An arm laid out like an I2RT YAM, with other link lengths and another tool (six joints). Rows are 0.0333 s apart.
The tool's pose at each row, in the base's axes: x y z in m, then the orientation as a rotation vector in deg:
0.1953 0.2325 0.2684 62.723 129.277 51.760
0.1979 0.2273 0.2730 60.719 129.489 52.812
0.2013 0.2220 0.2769 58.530 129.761 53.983
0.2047 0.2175 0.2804 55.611 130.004 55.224
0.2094 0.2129 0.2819 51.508 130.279 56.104
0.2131 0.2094 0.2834 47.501 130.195 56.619
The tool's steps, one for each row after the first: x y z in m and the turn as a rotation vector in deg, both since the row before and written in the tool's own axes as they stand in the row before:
-0.0063 0.0022 -0.0032 -1.018 0.635 -1.160
-0.0067 0.0020 -0.0023 -1.090 0.766 -1.254
-0.0061 0.0020 -0.0018 -1.344 0.807 -1.746
-0.0067 0.0008 0.0002 -1.469 0.716 -2.686
-0.0053 0.0007 0.0000 -1.417 0.332 -2.721

